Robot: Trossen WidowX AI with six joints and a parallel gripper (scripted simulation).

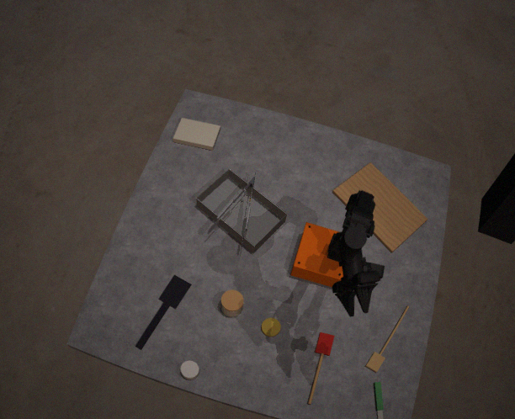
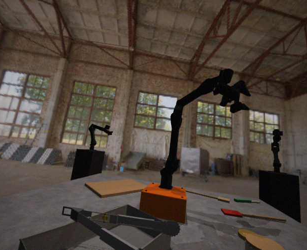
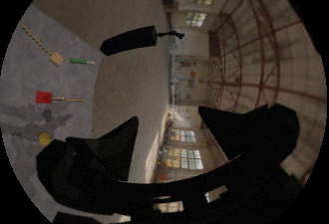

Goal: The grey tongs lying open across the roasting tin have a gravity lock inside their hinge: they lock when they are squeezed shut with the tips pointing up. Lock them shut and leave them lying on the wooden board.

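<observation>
Right now my gripper tip is 550 mm above the roasting tin, 490 mm to the left of it and 480 mm short of it. Also, from my gripper tip: red spatula 580 mm below, 10 mm to the right; wooden board 730 mm to the right, 570 mm below, 50 mm behind; black spatula 600 mm ahead, 580 mm below.
</observation>
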